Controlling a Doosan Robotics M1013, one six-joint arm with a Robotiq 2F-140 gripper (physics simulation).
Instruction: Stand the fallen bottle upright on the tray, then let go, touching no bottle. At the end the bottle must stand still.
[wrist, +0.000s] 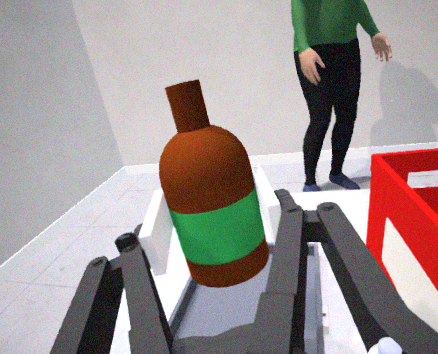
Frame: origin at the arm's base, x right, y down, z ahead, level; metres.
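Seen in the pictures: gripper, between the fingertips: (211, 193).
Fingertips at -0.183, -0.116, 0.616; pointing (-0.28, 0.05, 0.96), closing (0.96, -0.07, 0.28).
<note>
Offsets run from my fingertips to a thing's top centre, as dx, dy, dz. "spot": to the spot under its first point. Level surfaces: height alone.
A brown bottle {-0.001, -0.092, -0.001} (212, 175) with a green label is in the middle of the wrist view, neck up and leaning a little to the left in the picture. My gripper (211, 193) is shut on the bottle, with one white finger pad on each side of it. The grey tray {spot: -0.048, +0.218, +0.052} (215, 312) lies below and behind the bottle's base, partly hidden by the gripper's linkage. Whether the base touches the tray cannot be told from this view.
A red crate {spot: +0.172, +0.115, +0.144} (377, 210) with a pale panel stands at the right on the white table {dy +0.223} (345, 202). A person (327, 90) in a green top and black trousers stands beyond the table, near the wall.
</note>
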